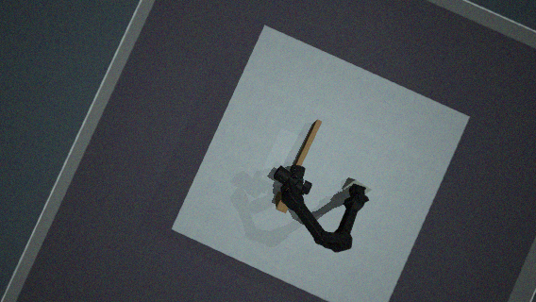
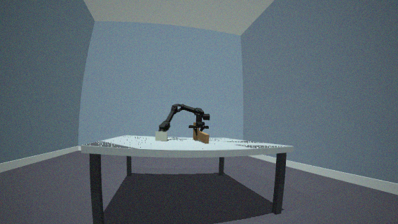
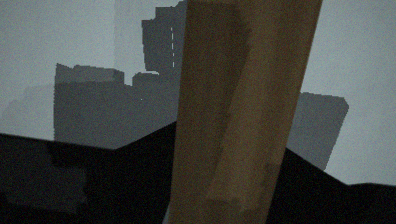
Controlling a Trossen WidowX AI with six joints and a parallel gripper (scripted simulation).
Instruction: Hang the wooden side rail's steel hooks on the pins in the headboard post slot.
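My gripper tip is 12 cm to the right of the headboard post, 4 cm below it and 1 cm short of it.
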